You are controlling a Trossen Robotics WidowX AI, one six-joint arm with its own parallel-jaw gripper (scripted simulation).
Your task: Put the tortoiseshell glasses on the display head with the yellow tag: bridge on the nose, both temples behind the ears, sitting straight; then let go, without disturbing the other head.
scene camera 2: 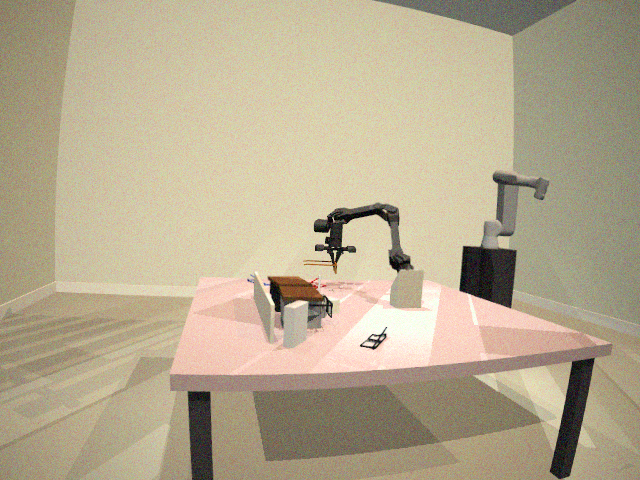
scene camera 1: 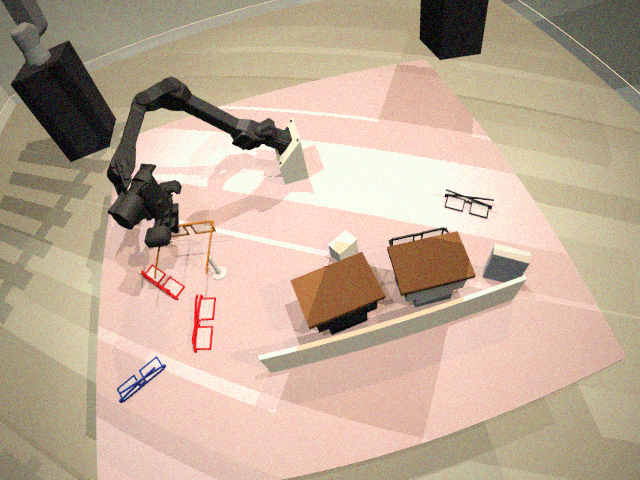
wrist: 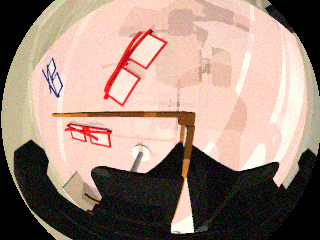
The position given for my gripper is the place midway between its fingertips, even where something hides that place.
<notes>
In view: my gripper (scene camera 1: 177,231) and a grey block (scene camera 1: 505,263).
The grey block also shows in scene camera 2 (scene camera 2: 296,313). My gripper shows as well in the wrist view (wrist: 183,146). The wrist view misses the grey block, which is hidden by my gripper.
</notes>
